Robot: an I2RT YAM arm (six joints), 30 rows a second.
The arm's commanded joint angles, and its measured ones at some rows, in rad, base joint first. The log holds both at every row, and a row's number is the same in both.
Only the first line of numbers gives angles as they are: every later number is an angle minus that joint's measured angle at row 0.
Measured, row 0: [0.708, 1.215, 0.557, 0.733, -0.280, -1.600]
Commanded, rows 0 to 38: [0.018, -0.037, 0.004, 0.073, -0.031, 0.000]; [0.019, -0.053, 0.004, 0.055, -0.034, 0.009]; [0.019, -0.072, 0.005, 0.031, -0.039, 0.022]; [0.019, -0.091, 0.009, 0.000, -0.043, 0.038]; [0.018, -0.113, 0.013, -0.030, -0.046, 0.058]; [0.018, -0.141, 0.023, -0.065, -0.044, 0.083]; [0.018, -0.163, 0.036, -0.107, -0.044, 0.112]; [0.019, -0.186, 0.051, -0.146, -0.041, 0.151]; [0.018, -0.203, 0.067, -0.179, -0.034, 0.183]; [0.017, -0.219, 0.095, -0.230, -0.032, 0.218]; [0.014, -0.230, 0.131, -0.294, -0.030, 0.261]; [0.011, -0.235, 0.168, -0.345, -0.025, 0.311]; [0.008, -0.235, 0.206, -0.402, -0.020, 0.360]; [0.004, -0.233, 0.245, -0.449, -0.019, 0.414]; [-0.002, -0.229, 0.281, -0.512, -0.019, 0.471]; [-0.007, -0.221, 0.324, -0.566, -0.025, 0.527]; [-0.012, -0.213, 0.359, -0.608, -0.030, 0.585]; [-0.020, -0.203, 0.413, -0.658, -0.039, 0.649]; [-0.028, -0.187, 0.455, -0.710, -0.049, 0.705]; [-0.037, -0.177, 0.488, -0.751, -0.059, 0.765]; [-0.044, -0.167, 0.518, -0.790, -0.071, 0.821]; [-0.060, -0.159, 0.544, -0.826, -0.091, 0.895]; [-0.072, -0.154, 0.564, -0.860, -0.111, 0.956]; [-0.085, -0.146, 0.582, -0.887, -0.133, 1.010]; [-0.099, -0.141, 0.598, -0.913, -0.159, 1.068]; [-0.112, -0.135, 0.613, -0.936, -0.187, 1.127]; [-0.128, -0.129, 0.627, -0.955, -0.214, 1.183]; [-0.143, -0.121, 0.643, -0.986, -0.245, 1.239]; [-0.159, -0.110, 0.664, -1.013, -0.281, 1.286]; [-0.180, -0.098, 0.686, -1.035, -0.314, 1.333]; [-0.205, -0.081, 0.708, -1.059, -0.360, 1.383]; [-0.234, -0.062, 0.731, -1.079, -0.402, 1.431]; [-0.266, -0.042, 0.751, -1.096, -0.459, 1.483]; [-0.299, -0.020, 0.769, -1.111, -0.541, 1.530]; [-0.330, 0.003, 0.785, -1.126, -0.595, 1.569]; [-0.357, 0.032, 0.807, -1.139, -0.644, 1.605]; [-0.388, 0.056, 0.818, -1.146, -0.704, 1.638]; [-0.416, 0.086, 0.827, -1.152, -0.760, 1.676]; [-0.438, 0.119, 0.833, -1.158, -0.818, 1.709]
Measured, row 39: [-0.355, 0.046, 0.763, -1.168, -0.508, 1.475]
